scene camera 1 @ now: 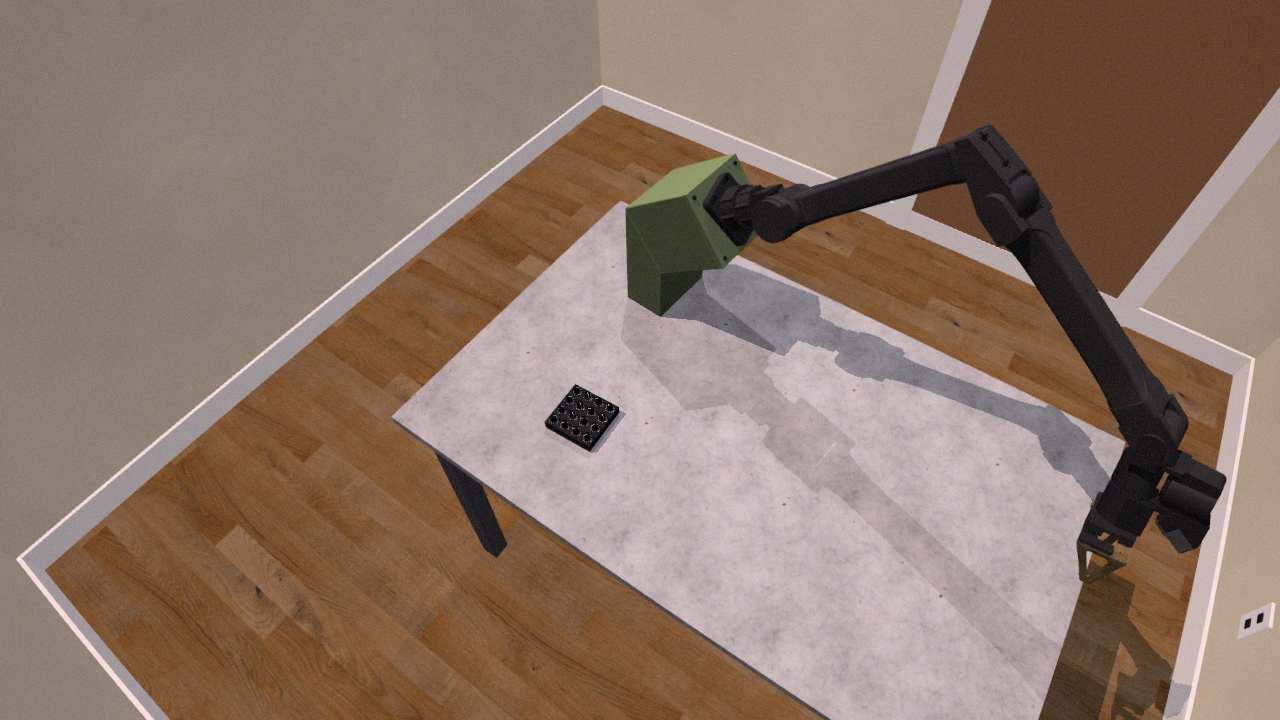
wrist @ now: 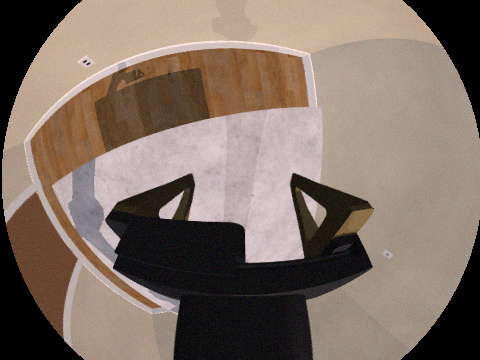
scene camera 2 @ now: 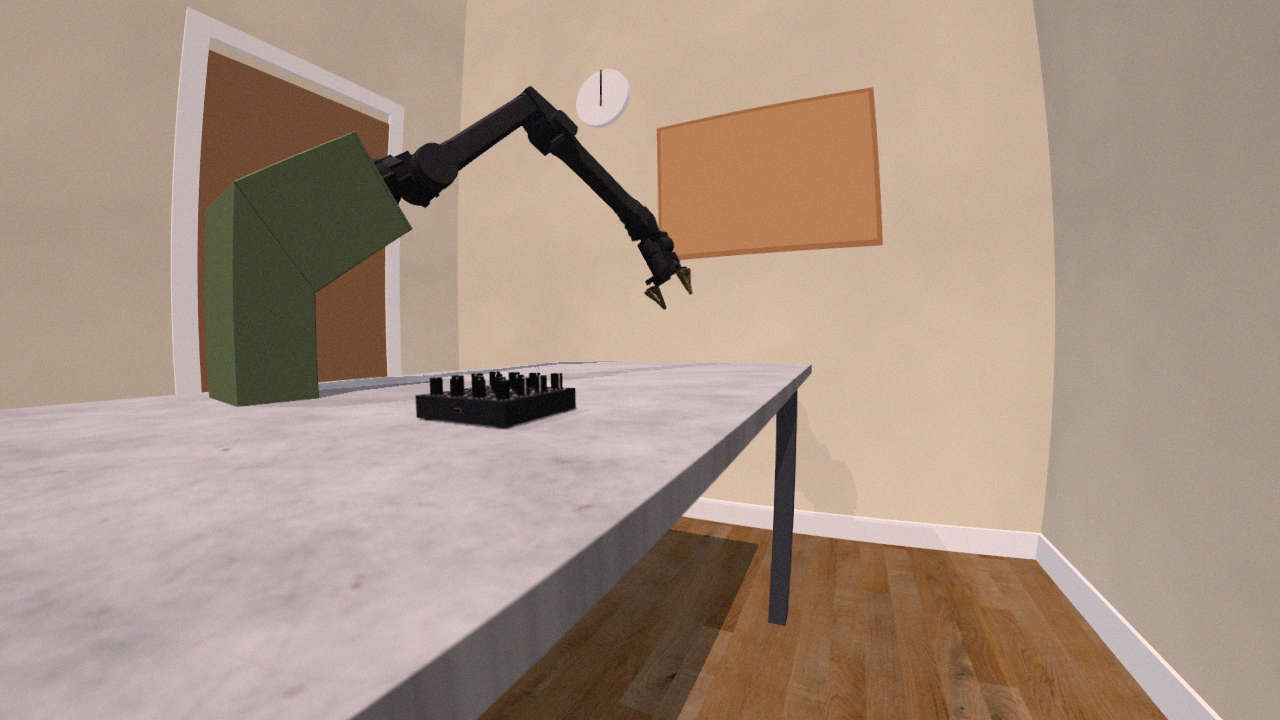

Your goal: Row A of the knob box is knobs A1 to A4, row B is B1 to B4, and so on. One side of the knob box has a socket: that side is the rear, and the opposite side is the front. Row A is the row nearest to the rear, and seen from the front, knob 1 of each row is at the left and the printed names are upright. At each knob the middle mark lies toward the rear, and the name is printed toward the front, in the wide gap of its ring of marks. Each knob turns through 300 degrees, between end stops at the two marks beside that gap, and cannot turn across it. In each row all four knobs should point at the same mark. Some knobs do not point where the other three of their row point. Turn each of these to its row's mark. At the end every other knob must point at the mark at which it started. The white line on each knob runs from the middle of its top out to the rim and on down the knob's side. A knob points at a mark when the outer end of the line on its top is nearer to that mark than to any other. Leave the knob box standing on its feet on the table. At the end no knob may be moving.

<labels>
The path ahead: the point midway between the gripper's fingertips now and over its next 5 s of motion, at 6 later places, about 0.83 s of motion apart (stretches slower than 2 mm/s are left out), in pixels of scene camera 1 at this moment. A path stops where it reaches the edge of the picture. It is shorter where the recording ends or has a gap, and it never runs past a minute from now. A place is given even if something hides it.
The gripper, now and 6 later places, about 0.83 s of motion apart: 1089, 565; 1026, 605; 912, 584; 733, 530; 596, 482; 581, 402; 586, 390
</labels>
